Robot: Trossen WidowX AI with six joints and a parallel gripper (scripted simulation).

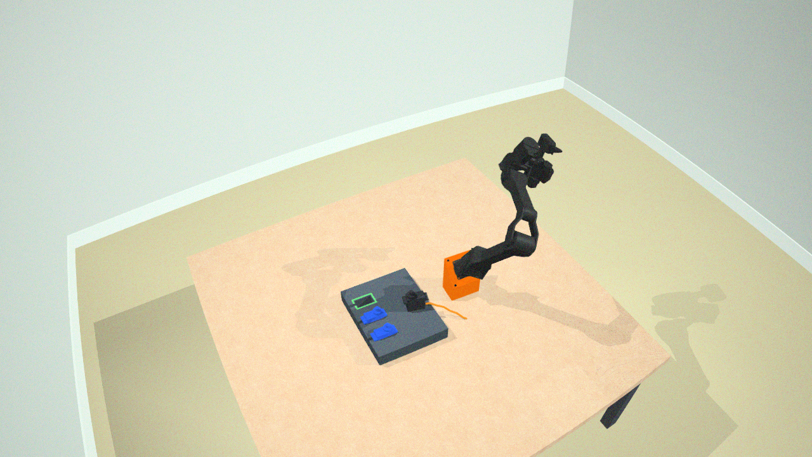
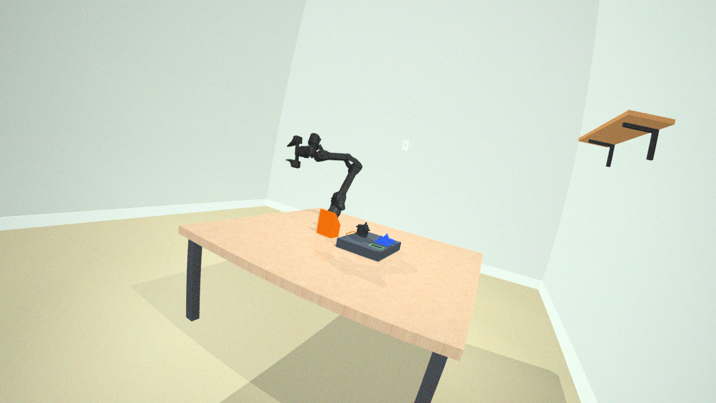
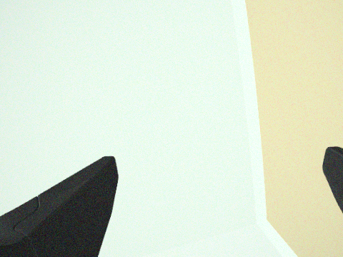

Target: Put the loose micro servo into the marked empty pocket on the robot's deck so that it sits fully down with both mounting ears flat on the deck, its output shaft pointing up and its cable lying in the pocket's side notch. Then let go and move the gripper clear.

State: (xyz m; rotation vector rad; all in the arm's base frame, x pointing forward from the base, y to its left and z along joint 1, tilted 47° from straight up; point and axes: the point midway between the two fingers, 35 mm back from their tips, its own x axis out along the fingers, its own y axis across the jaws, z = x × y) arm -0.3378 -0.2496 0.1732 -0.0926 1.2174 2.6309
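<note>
The deck lies 590 mm ahead of my gripper tip, 60 mm to the left of it and 380 mm below it.
</note>
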